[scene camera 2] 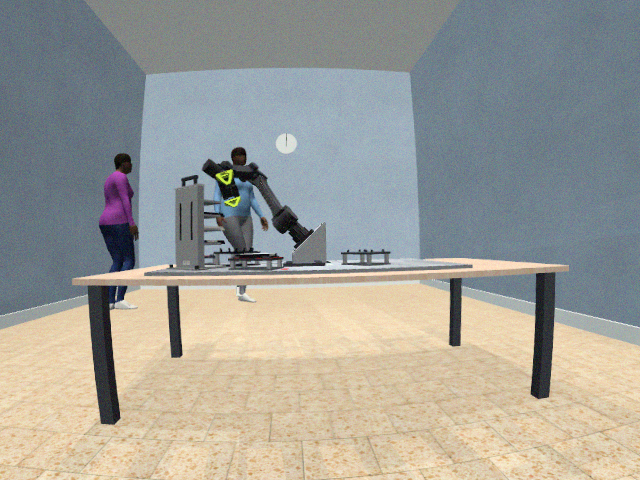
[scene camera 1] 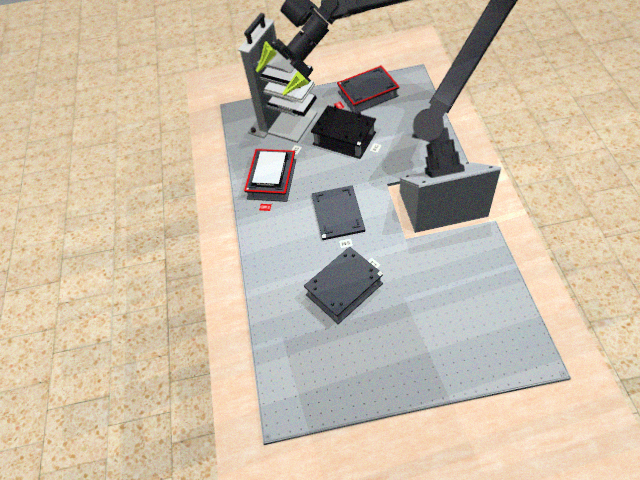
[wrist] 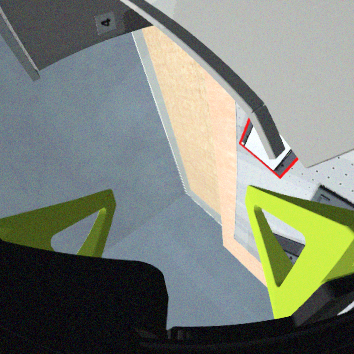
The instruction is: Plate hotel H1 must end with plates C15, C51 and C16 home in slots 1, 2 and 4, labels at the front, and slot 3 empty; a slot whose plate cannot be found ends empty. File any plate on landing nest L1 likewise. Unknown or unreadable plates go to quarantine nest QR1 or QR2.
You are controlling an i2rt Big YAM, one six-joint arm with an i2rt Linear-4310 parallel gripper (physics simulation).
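Places are measured from the arm's base along level axes (x left, y up, z ahead), in metres.
Pixels of known places: gripper, fingertip midpoint: (scene camera 2: 231, 195) (scene camera 1: 270, 83) (wrist: 178, 195); arm's base, link origin: (scene camera 2: 305, 239) (scene camera 1: 444, 172).
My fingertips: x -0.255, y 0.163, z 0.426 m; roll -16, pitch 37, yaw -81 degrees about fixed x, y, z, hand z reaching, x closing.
Observation:
Ahead of a thing's pixels: the offset from my fingertips to its top centre. "spot": to the spot under its first point.
Plate hotel H1 (scene camera 1: 254, 87) (scene camera 2: 190, 227) is a grey upright tower with a handle and stacked shelves. White and dark plates (scene camera 1: 289, 91) lie on middle and lower shelves; their labels are unreadable, and I cannot tell their slots. The wrist view shows a tag "4" @[spot: dx -0.103, dy -0.008, dz +0.040 m] (wrist: 105, 22) on a dark panel and a grey shelf @[spot: dx -0.083, dy -0.019, dz -0.049 m] (wrist: 305, 65) close up. My gripper (scene camera 1: 270, 82) (scene camera 2: 229, 194) (wrist: 178, 195) is open and empty, near the hotel's upper shelves. A white plate @[dx +0.098, dy -0.216, dz +0.044 m] (scene camera 1: 269, 167) (wrist: 255, 141) lies on a red-rimmed nest (scene camera 1: 248, 178) (wrist: 261, 162). I cannot tell which nest is L1.
Another red-rimmed nest @[dx -0.207, dy -0.225, dz -0.293 m] (scene camera 1: 368, 84) stands at the back. A black raised nest @[dx -0.026, dy -0.195, dz -0.190 m] (scene camera 1: 343, 124) stands right of the hotel. A low dark nest @[dx +0.259, dy -0.253, dz -0.134 m] (scene camera 1: 338, 211) and a rotated raised one @[dx +0.505, dy -0.211, dz -0.118 m] (scene camera 1: 343, 284) stand nearer. The arm's base (scene camera 1: 449, 198) is at the right. Two people stand behind the table.

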